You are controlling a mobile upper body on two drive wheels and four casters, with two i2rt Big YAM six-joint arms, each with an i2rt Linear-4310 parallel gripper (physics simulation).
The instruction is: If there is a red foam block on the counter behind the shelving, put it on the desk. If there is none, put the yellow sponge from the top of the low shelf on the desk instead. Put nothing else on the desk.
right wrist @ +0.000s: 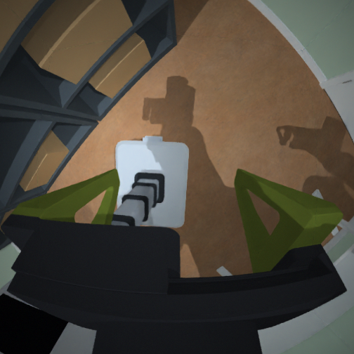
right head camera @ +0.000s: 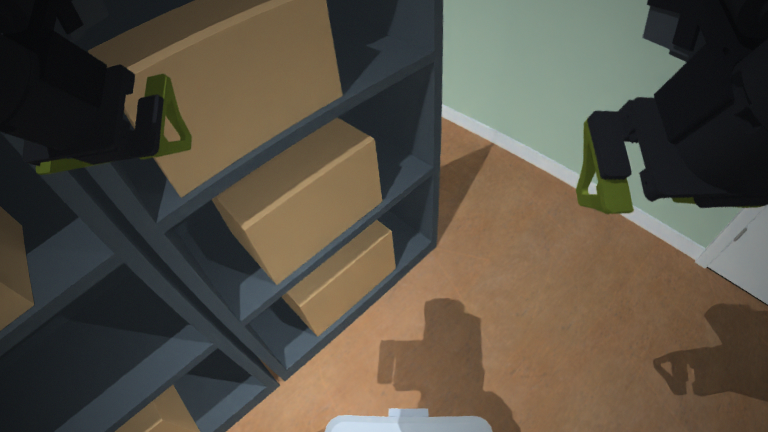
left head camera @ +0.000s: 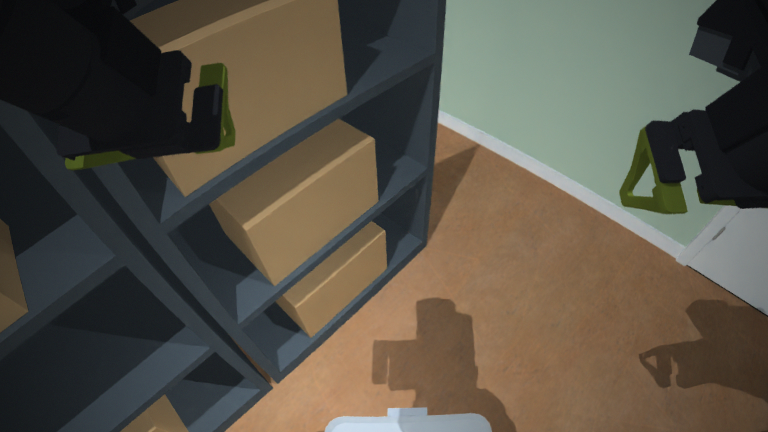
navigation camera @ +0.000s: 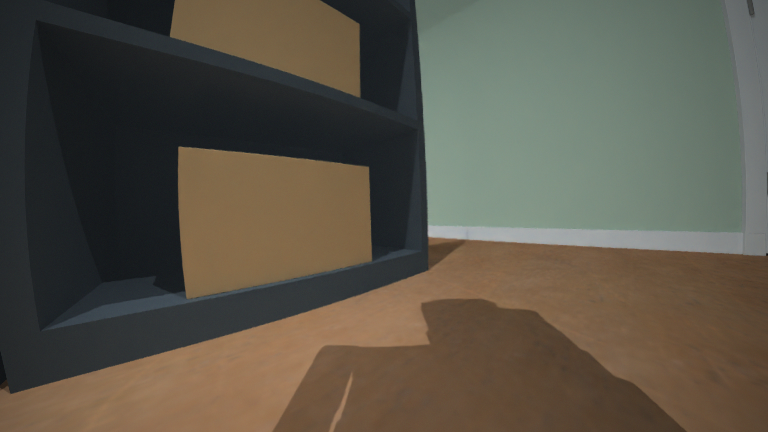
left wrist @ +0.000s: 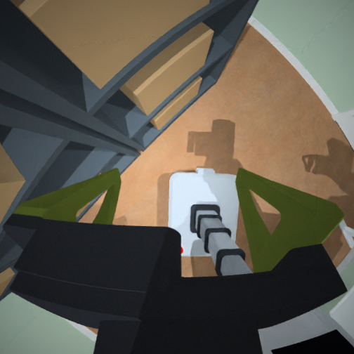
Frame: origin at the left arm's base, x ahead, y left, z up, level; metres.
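Where they show: left gripper, fingertip midpoint: (right head camera: pixel 149 149) (left head camera: pixel 186 144); right gripper, fingertip midpoint: (right head camera: pixel 627 195) (left head camera: pixel 662 197).
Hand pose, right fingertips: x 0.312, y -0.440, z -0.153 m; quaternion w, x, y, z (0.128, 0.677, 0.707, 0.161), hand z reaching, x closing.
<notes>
After its pixels a point has its place.
My left gripper (left head camera: pixel 153 153) (right head camera: pixel 112 155) (left wrist: pixel 177 174) is open with nothing between its fingers, in front of the dark grey shelving (left head camera: pixel 300 139) @(y 0.013, x 0.764, z -0.443 m) (right head camera: pixel 300 138) @(y 0.002, x 0.775, z -0.447 m) (navigation camera: pixel 230 311) @(y 0.081, x 0.692, z -1.366 m). My right gripper (left head camera: pixel 692 206) (right head camera: pixel 652 206) @(y -0.440, x 0.312, z -0.153 m) (right wrist: pixel 176 175) is open with nothing between its fingers, to the right of the shelving in the head views. The red foam block, the yellow sponge, the counter and the desk do not show clearly in these views. A tiny red spot (left wrist: pixel 181 250) shows at the edge of the white base in the left wrist view, partly hidden by the gripper.
Cardboard boxes (left head camera: pixel 316 209) @(y 0.021, x 0.785, z -0.707 m) (right head camera: pixel 316 214) @(y 0.024, x 0.781, z -0.724 m) (navigation camera: pixel 273 220) sit in the shelving. A green wall (left head camera: pixel 537 80) @(y -0.933, x 1.735, z -0.854 m) (navigation camera: pixel 580 134) @(y -1.260, x 1.427, z -0.807 m) with a white baseboard stands beyond its right end. A white door (left head camera: pixel 735 263) @(y -1.853, x 0.841, z -1.229 m) is at the far right. My white base (left wrist: pixel 190 192) (right wrist: pixel 130 155) stands on the brown floor.
</notes>
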